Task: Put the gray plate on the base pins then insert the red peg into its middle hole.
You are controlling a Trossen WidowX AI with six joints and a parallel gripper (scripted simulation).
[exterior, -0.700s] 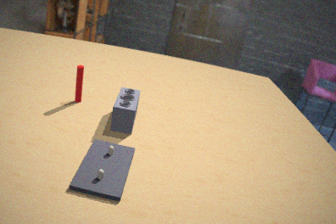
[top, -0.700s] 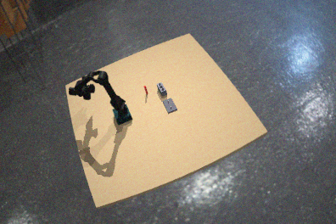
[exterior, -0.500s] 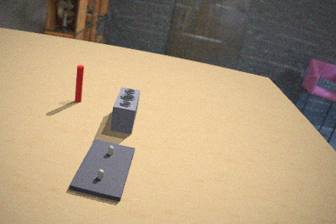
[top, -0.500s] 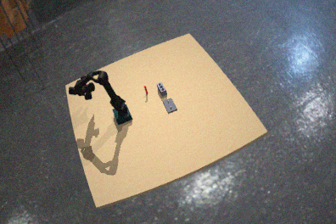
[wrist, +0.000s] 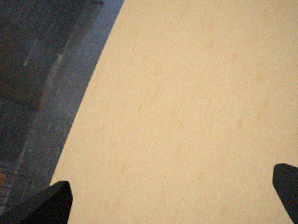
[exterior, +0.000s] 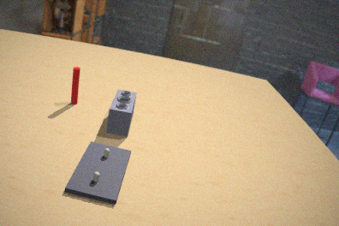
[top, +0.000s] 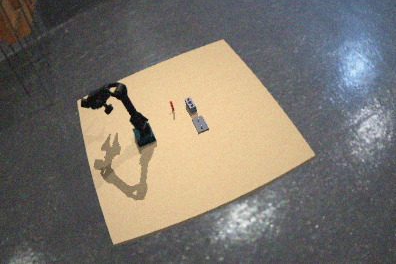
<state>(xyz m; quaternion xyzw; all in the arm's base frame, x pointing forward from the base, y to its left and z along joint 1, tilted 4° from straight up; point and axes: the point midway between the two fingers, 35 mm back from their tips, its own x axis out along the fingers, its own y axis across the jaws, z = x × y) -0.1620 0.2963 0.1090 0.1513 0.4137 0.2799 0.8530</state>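
Right now the gray plate is 49 cm ahead of my gripper tip, 26 cm to the right of it and 13 cm below it. Also, from my gripper tip: base 47 cm ahead, 41 cm to the right, 15 cm below; red peg 38 cm ahead, 21 cm to the right, 12 cm below.
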